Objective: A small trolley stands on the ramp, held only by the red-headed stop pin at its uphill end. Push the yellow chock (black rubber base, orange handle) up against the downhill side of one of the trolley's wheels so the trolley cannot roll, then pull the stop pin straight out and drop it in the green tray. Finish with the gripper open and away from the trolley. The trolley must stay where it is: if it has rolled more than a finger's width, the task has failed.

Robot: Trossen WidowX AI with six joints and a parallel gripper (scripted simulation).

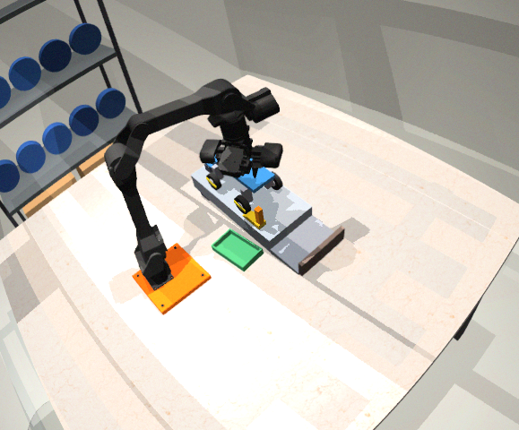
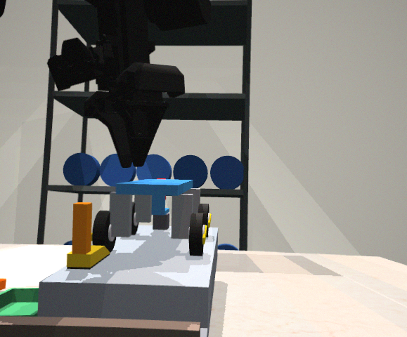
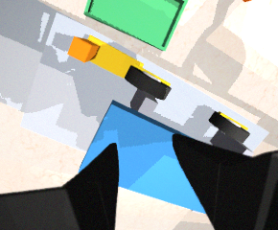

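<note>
Right now my gripper tip is 18 cm to the right of the red-headed stop pin, 4 cm above it and 1 cm past it. Also, from my gripper tip: yellow chock (9 cm below, 4 cm to the right, 3 cm behind); grey ramp (12 cm below, 6 cm to the left, 2 cm ahead); trolley (7 cm to the left, 6 cm below, 2 cm ahead).
</note>
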